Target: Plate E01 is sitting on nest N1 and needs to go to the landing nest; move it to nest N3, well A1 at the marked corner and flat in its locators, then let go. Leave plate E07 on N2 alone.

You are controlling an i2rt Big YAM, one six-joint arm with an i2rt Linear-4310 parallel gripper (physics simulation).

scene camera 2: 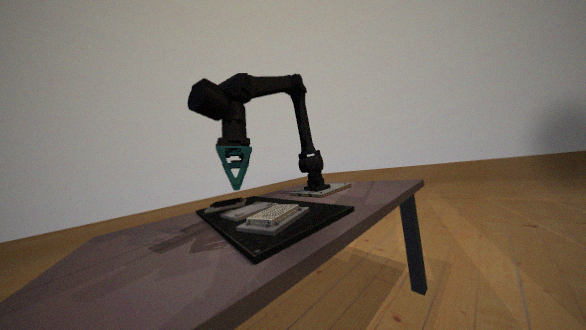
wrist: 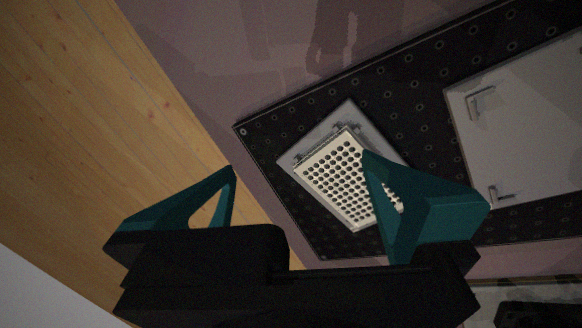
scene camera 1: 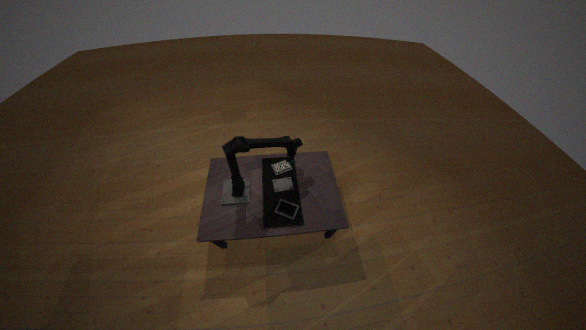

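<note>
A white plate with rows of round wells [scene camera 1: 281, 166] [scene camera 2: 273, 214] [wrist: 337, 182] sits on a grey nest [scene camera 2: 260, 230] [wrist: 350, 111] at one end of the black board. The middle nest [scene camera 1: 282, 184] [scene camera 2: 239, 212] [wrist: 520, 125] is a bare grey slab with corner locators. A dark plate [scene camera 1: 287, 209] [scene camera 2: 229, 203] appears to sit on a pale-edged nest at the board's other end. Plate and nest labels cannot be read. My gripper [scene camera 1: 292, 162] [scene camera 2: 236, 188] [wrist: 295, 164] is open and empty, high above the board; its right finger hides part of the white plate in the wrist view.
The black perforated board [scene camera 1: 270, 220] [scene camera 2: 320, 217] [wrist: 435, 65] lies on the purplish table [scene camera 1: 325, 200] [scene camera 2: 150, 280] [wrist: 200, 30]. The arm's pale base plate [scene camera 1: 227, 196] [scene camera 2: 341, 187] stands beside the board. The table's edge lies close to the white plate's end of the board.
</note>
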